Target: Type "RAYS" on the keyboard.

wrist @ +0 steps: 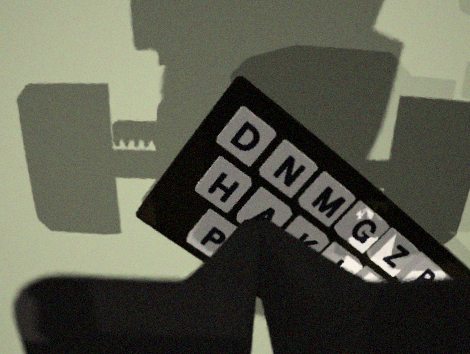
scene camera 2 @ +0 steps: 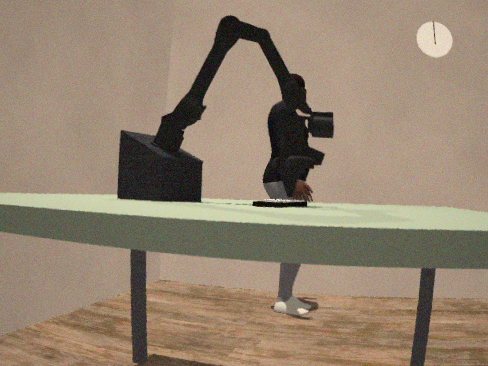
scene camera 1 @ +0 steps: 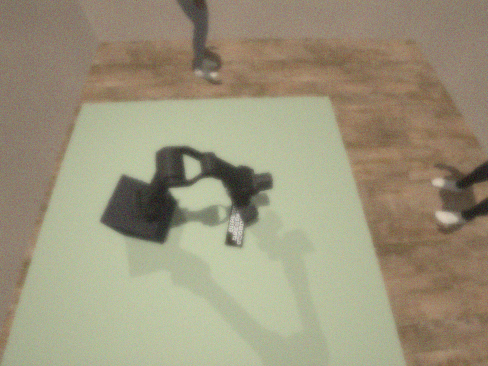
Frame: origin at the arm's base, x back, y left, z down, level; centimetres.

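Seen in the pictures: gripper, fingertip midpoint: (wrist: 255, 232) (scene camera 2: 289, 197) (scene camera 1: 238, 204); arm's base at its link origin: (scene camera 2: 164, 147) (scene camera 1: 141, 208).
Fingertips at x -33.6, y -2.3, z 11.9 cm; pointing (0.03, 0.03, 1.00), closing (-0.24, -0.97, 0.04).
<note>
Pixels of each thing's top centre, then the offset from my fingertips to it.
- small black keyboard at its top centre: (wrist: 376, 298) (scene camera 2: 282, 199) (scene camera 1: 237, 220) dx +2.0, dy -5.9, dz +0.7 cm
- H at its top centre: (wrist: 223, 187) dx -1.0, dy +1.4, dz +0.7 cm
- A at its top centre: (wrist: 264, 217) dx -0.3, dy -0.3, dz +0.7 cm
- P at its top centre: (wrist: 212, 238) dx +1.0, dy +1.3, dz +0.7 cm
A small black keyboard (scene camera 1: 234, 235) (scene camera 2: 270, 203) (wrist: 175, 200) with grey letter keys lies flat on the green table (scene camera 1: 100, 310) (scene camera 2: 75, 225). In the wrist view it runs diagonally, with D, N, M, G and Z along its upper row. H (wrist: 223, 184), A (wrist: 265, 201) and part of K are in the row below, and P (wrist: 212, 232) is below H. My gripper (scene camera 2: 291, 197) (wrist: 255, 232) is shut and empty, pointing down. Its fingertips are at the A key and cover that key's lower part. Contact with the key cannot be made out. The fingers hide the keyboard's lower right part.
The arm's black base (scene camera 1: 135, 210) (scene camera 2: 160, 170) stands on the table to the left of the keyboard in the scene views. A person (scene camera 2: 279, 130) stands beyond the table behind the gripper. Legs show at the top and right of scene camera 1. A round clock (scene camera 2: 434, 39) hangs on the wall.
</note>
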